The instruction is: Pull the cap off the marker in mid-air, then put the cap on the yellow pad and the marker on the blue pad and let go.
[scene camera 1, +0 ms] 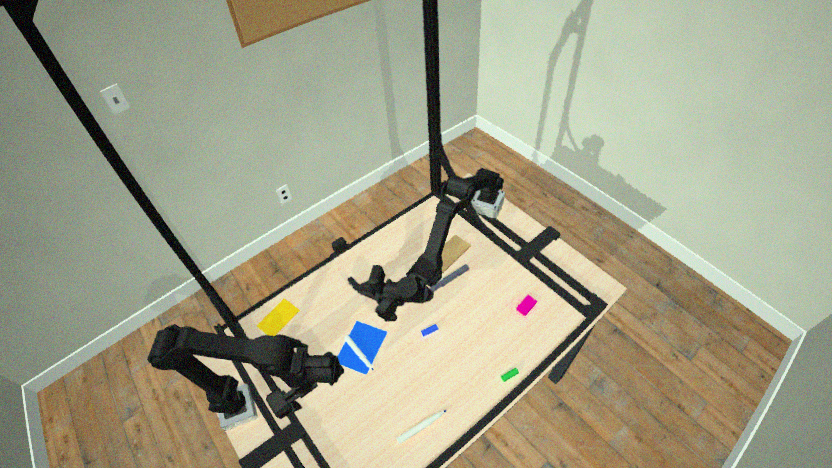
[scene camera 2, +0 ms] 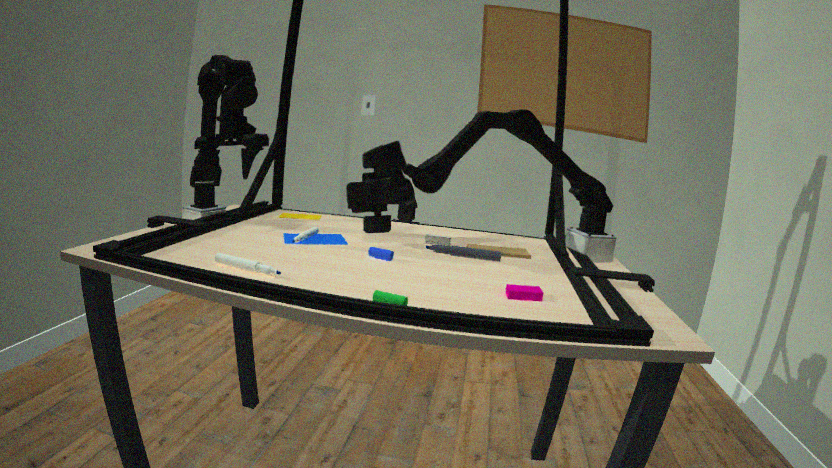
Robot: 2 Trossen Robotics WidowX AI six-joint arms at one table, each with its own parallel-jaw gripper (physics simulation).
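Places are measured from the left arm's base along level axes (x right, y back, z down), in centimetres.
Where they show: left gripper, fingertip midpoint: [scene camera 1: 356, 289]; right gripper, fingertip midpoint: [scene camera 1: 316, 395] [scene camera 2: 229, 179]; left arm's base, origin of the base link: [scene camera 1: 488, 196] [scene camera 2: 591, 232]; right arm's base, origin of the base link: [scene camera 1: 233, 404] [scene camera 2: 204, 206].
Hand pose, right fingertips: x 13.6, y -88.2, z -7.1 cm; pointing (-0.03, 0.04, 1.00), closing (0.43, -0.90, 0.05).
Things, the pixels of their centre, and the offset from my right fingertips.
- blue pad, body centre: [scene camera 2: 314, 238] [scene camera 1: 361, 346] dy +21.2, dx +1.5, dz +13.8 cm
- yellow pad, body centre: [scene camera 2: 300, 216] [scene camera 1: 278, 318] dy +18.1, dx +30.9, dz +13.8 cm
- second white marker, body centre: [scene camera 2: 247, 265] [scene camera 1: 422, 425] dy +7.5, dx -25.0, dz +12.8 cm
- dark marker, body centre: [scene camera 2: 463, 251] [scene camera 1: 447, 279] dy +52.7, dx -12.6, dz +12.7 cm
- blue piece, body centre: [scene camera 2: 381, 253] [scene camera 1: 429, 330] dy +34.1, dx -14.9, dz +12.7 cm
- green piece, body centre: [scene camera 2: 390, 300] [scene camera 1: 509, 374] dy +30.2, dx -41.3, dz +12.7 cm
- magenta block, body centre: [scene camera 2: 524, 292] [scene camera 1: 526, 305] dy +53.9, dx -39.0, dz +13.0 cm
- tan block, body centre: [scene camera 2: 498, 251] [scene camera 1: 449, 253] dy +63.4, dx -8.8, dz +13.4 cm
A white marker [scene camera 1: 357, 351] [scene camera 2: 305, 235] lies uncapped across the blue pad [scene camera 1: 370, 335] [scene camera 2: 330, 239], its small dark tip reaching the pad's edge. The yellow pad [scene camera 1: 278, 317] [scene camera 2: 299, 215] lies farther back at the left and shows no cap on it. My left gripper [scene camera 1: 356, 284] is above the table, to the right of the blue pad, and is shut on the cap; its body hides the cap in both views. My right gripper [scene camera 1: 302, 391] [scene camera 2: 228, 168] is open and empty, raised at the left, apart from the marker.
A second white marker [scene camera 1: 421, 426] [scene camera 2: 247, 263], a dark marker [scene camera 1: 451, 277] [scene camera 2: 465, 252], a blue piece [scene camera 1: 429, 330] [scene camera 2: 381, 253], a green piece [scene camera 1: 509, 374] [scene camera 2: 389, 298], a magenta block [scene camera 1: 526, 305] [scene camera 2: 524, 292] and a tan block [scene camera 1: 456, 252] [scene camera 2: 512, 252] lie around the table.
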